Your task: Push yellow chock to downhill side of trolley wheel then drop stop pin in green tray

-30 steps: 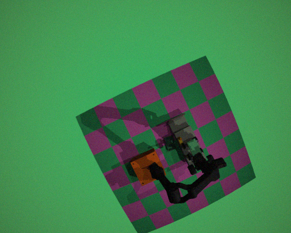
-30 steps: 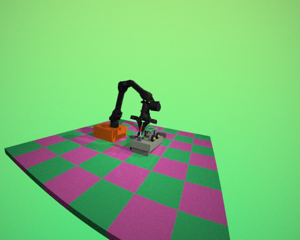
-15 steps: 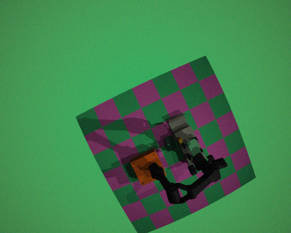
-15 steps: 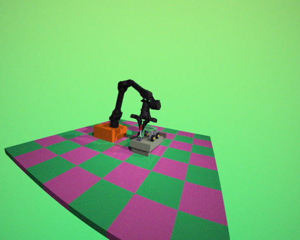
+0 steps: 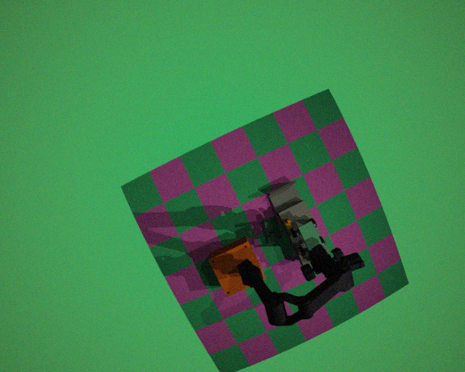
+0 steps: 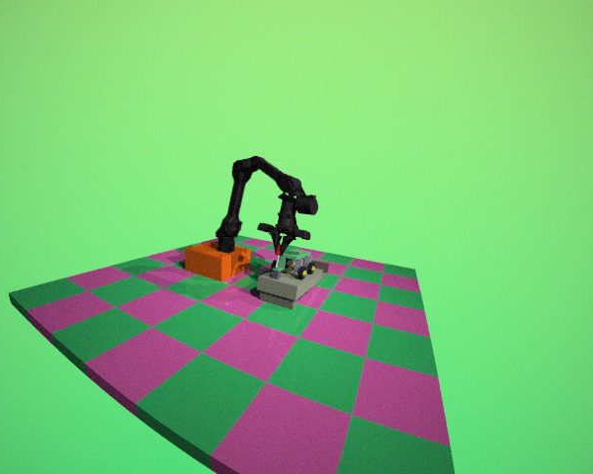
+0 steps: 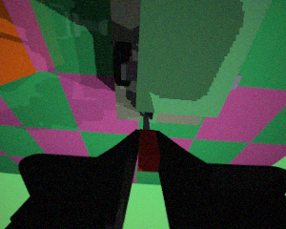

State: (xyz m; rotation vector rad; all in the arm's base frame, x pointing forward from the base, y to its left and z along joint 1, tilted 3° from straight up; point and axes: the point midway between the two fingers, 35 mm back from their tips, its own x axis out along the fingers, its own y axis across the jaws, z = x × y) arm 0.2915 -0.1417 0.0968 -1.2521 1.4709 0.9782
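My gripper tip is now 80 mm past the green tray, 200 mm to the right of it and 170 mm above it. The rest, counted from my gripper tip: grey ramp 40 mm ahead, 100 mm to the left, 120 mm below; then trolley 40 mm ahead, 90 mm to the left, 50 mm below; then red-headed stop pin right at my gripper tip.
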